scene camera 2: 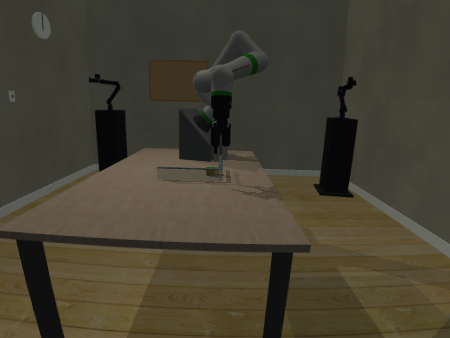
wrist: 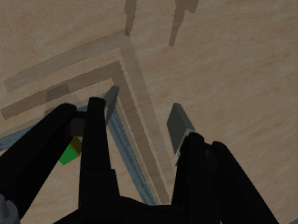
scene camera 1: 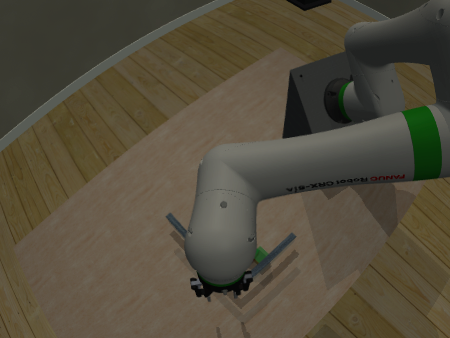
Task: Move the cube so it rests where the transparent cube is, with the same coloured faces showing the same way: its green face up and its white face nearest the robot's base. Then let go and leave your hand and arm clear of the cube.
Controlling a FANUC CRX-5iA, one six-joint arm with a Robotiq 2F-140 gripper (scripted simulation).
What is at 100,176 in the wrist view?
My gripper.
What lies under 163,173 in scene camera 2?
A grey rail.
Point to a grey rail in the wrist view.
118,127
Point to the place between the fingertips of my gripper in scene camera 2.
At 220,160
